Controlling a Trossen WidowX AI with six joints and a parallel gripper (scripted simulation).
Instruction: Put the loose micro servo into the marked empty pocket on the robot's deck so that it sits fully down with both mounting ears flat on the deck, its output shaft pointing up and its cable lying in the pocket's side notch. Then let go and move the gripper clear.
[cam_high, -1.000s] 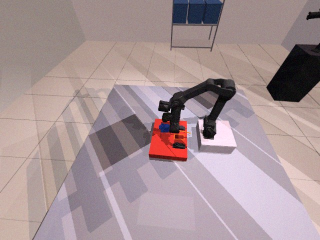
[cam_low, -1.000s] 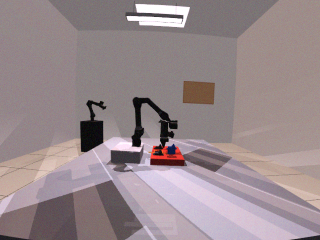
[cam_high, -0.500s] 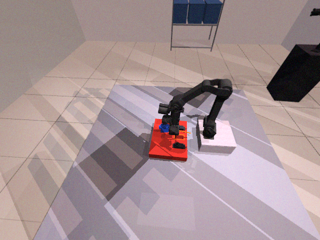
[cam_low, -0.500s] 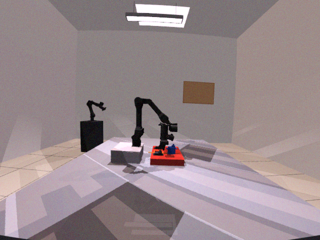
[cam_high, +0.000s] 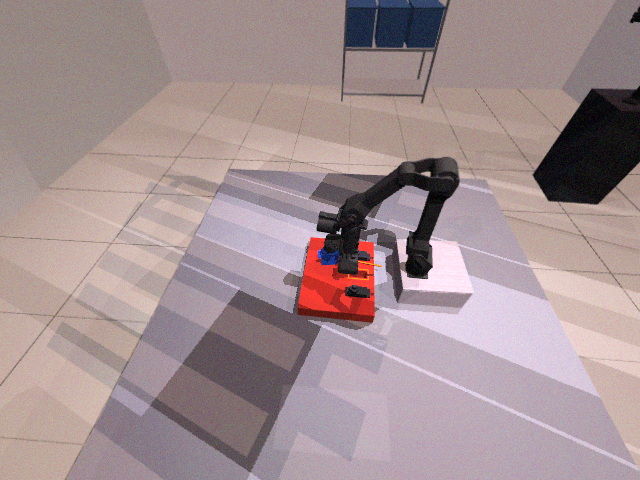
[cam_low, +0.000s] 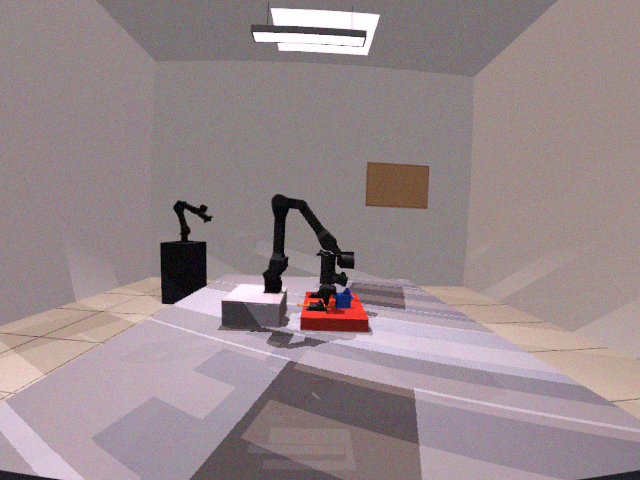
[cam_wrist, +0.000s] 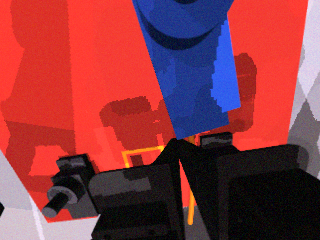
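My gripper tip is now 70 mm short of the red deck, 40 mm to the right of it and 30 mm above it.
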